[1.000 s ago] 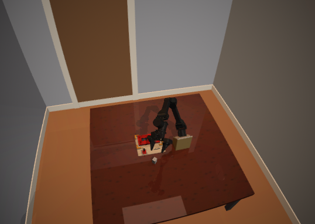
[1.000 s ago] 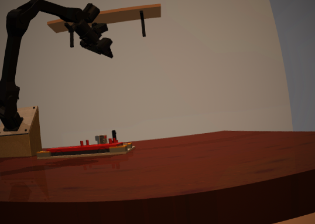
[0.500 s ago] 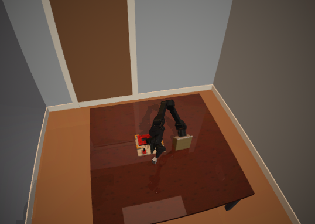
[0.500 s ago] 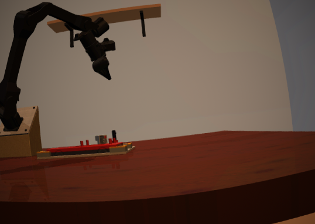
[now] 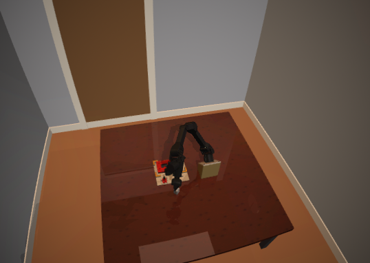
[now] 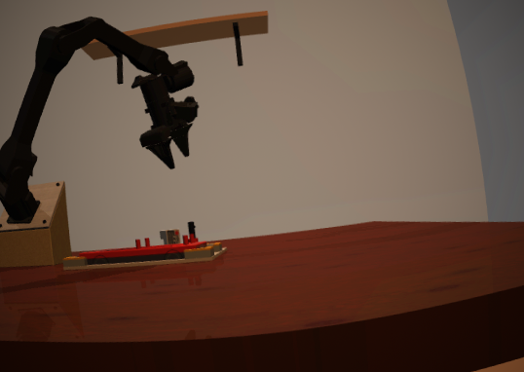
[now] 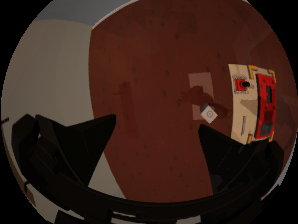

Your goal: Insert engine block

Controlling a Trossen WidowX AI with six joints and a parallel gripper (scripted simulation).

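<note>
The engine block lies 30 mm behind my gripper tip, 70 mm to the right of it and 180 mm below it. From my gripper tip the other things lie so: black post: 60 mm ahead, 180 mm to the right, 170 mm below.
</note>
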